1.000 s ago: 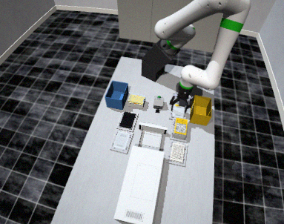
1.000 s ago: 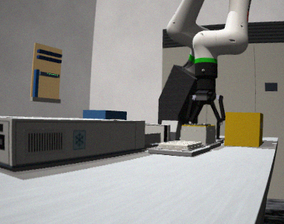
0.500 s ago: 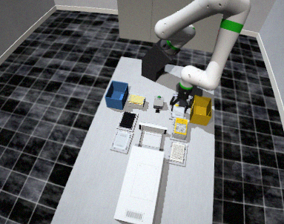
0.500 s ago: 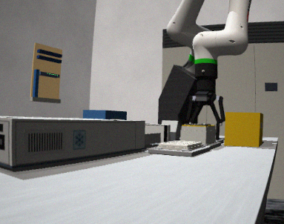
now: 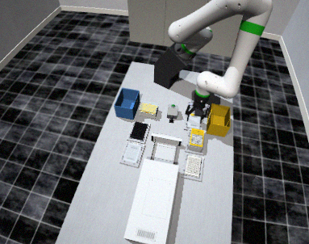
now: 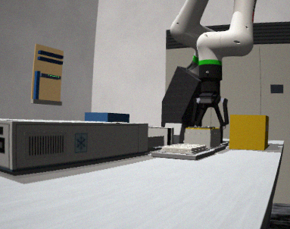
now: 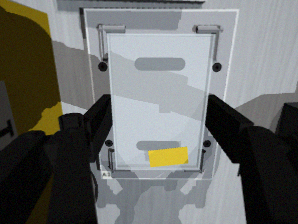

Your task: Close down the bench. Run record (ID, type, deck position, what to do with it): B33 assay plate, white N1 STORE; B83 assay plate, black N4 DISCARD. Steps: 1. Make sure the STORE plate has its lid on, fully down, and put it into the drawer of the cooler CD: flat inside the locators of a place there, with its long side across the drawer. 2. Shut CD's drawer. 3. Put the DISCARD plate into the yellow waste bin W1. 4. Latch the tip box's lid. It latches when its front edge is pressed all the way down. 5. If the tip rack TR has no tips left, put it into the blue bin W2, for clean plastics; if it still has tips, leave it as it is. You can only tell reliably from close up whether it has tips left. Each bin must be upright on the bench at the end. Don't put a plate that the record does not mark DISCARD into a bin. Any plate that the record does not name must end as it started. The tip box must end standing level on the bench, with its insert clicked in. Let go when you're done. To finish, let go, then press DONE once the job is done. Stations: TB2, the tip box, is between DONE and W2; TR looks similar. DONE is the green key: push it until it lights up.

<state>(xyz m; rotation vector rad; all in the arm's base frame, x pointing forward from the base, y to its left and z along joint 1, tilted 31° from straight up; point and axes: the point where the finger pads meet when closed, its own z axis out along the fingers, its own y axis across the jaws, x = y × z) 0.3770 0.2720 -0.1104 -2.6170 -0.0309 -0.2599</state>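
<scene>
Right now my hand is 20 mm above the clear plate lid. The rest, counted from my hand: green done key: 50 mm behind, 170 mm to the right, 30 mm above; then yellow-topped tip holder: 160 mm ahead, 30 mm to the left, 20 mm above; then yellow bin W1: 20 mm behind, 160 mm to the left.
</scene>
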